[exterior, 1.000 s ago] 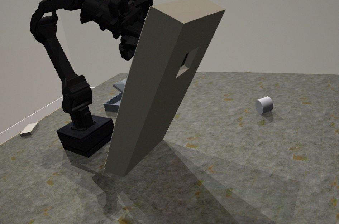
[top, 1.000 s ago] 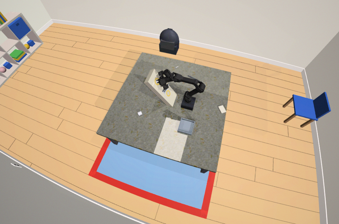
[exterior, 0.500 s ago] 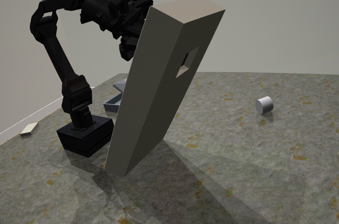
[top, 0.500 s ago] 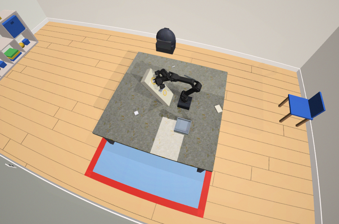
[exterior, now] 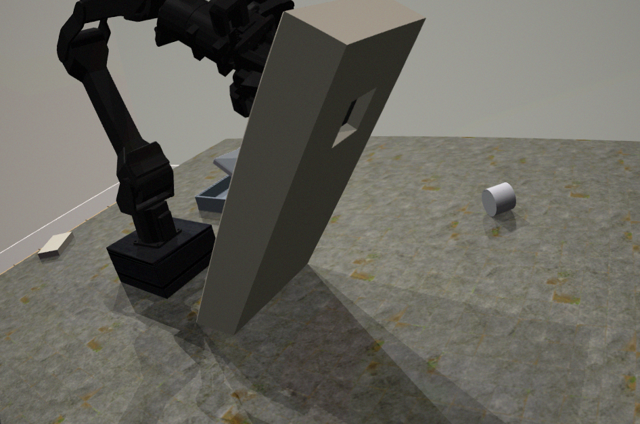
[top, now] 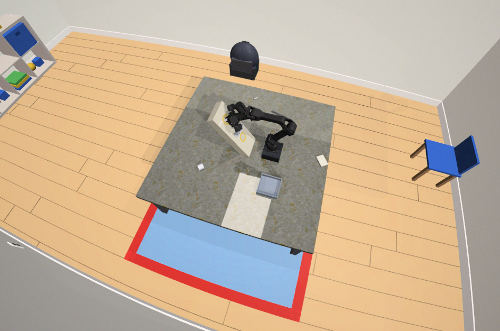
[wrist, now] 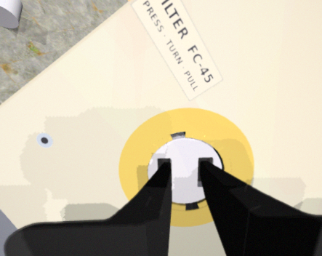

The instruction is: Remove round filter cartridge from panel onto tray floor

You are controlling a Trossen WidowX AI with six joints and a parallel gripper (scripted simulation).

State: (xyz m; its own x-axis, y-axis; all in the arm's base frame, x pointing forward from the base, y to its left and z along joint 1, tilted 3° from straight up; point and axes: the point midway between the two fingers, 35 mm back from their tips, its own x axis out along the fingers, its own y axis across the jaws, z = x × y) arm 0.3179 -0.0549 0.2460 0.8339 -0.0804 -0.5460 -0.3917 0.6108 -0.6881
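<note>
Now: the filter cartridge 1 cm below my gripper tip and 1 cm ahead of it. Also, from my gripper tip: pale ledge 10 cm below, 9 cm behind, 1 cm to the left; then grey tray 37 cm behind, 33 cm to the left, 27 cm below; then pale flat block 75 cm behind, 28 cm below, 6 cm to the left.
</note>
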